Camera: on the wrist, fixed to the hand. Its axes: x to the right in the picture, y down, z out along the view.
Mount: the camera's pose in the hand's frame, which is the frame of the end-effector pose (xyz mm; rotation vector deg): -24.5 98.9 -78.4 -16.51 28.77 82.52
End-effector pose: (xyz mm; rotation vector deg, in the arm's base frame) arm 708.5 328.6 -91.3 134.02 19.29 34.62
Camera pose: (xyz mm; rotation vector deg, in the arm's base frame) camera 654.9 290.6 19.2 101.78 -71.98 98.73
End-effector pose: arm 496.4 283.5 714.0 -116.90 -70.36 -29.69
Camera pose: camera 572.9 180.2 716.9 -126.91 40.56 -23.07
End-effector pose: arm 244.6 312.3 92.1 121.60 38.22 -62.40
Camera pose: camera 339.1 301.8 178.6 107.82 -29.39 17.91
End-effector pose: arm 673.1 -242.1 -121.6 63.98 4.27 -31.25
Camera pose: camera 713.0 -132.9 -66.7 42.69 -11.98 57.49
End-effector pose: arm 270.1 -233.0 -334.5 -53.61 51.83 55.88
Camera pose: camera 155.3 -285.2 -359.4 -38.77 114.22 123.97
